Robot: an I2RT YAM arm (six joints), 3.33 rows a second.
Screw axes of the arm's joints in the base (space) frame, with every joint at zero. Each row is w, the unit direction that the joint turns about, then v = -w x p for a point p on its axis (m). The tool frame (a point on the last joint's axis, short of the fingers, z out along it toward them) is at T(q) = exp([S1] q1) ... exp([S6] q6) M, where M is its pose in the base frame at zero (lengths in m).
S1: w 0 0 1 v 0 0 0
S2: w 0 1 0 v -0.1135 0 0.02
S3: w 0 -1 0 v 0.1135 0 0.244
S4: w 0 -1 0 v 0.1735 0 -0.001
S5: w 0 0 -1 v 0 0.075 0
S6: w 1 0 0 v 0 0.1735 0
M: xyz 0.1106 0 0.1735 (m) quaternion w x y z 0.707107 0 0.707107 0
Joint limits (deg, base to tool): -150..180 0..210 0..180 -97..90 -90..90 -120..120
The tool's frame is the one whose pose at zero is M.
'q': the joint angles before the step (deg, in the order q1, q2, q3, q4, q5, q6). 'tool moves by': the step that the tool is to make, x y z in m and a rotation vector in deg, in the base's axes. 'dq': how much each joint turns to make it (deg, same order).
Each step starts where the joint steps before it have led.
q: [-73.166, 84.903, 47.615, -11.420, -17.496, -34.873]
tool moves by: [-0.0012, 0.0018, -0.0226, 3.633, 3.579, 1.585]
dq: [-0.023, 3.026, -1.273, -1.057, 0.851, -2.864]
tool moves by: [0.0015, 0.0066, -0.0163, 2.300, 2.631, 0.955]
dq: [0.828, 1.411, -1.914, 0.024, 1.442, -1.183]
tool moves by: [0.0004, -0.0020, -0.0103, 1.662, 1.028, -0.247]
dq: [0.020, 2.226, 0.009, 0.316, 0.545, -0.023]
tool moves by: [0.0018, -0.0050, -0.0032, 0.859, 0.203, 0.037]
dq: [0.031, 1.759, 1.205, -0.319, -0.061, 0.030]
